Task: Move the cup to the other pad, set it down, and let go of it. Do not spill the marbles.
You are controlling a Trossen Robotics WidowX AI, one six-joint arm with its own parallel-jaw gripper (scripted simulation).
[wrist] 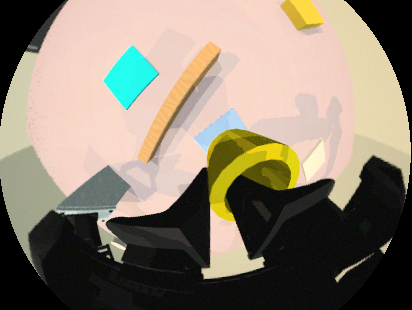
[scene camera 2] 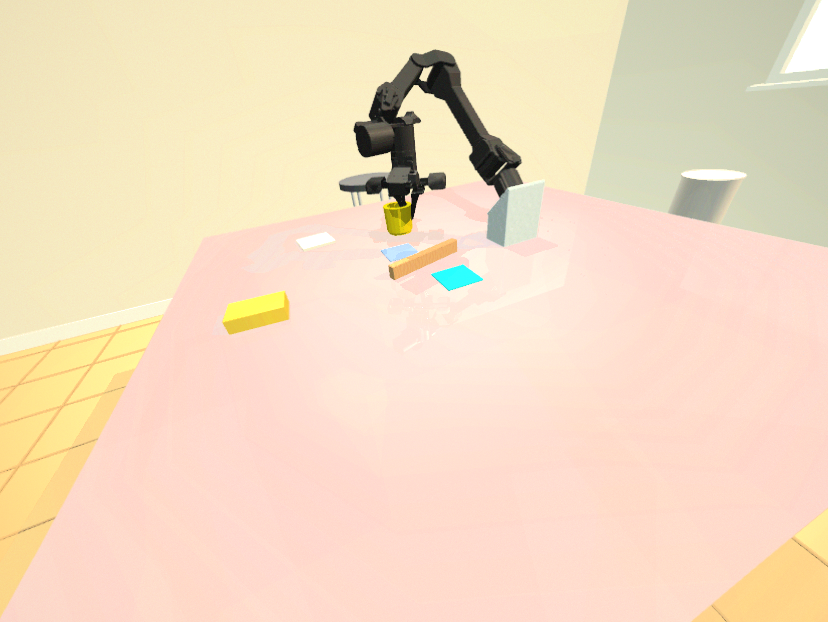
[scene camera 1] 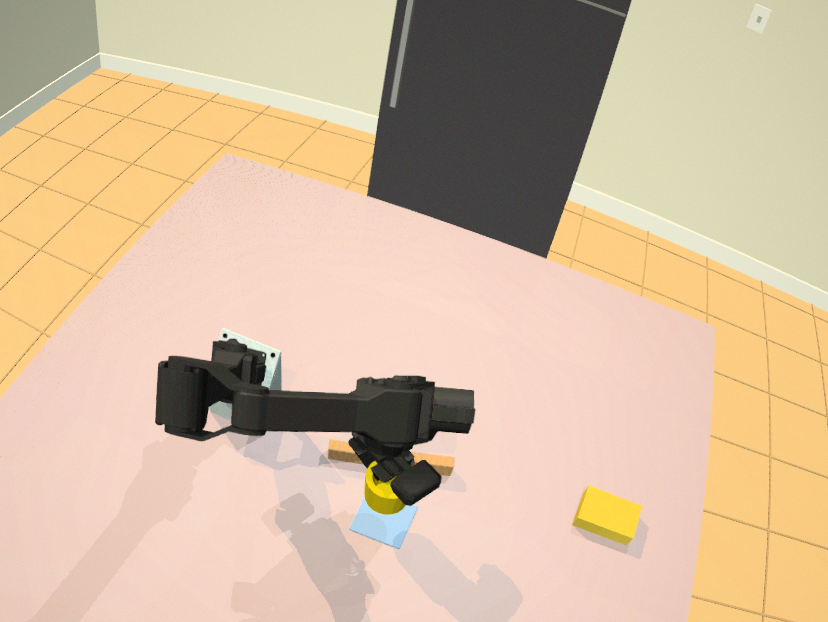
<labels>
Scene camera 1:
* my gripper: 376,475
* yellow cup: 380,497
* light blue pad: 391,529
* wooden bar: 443,465
</labels>
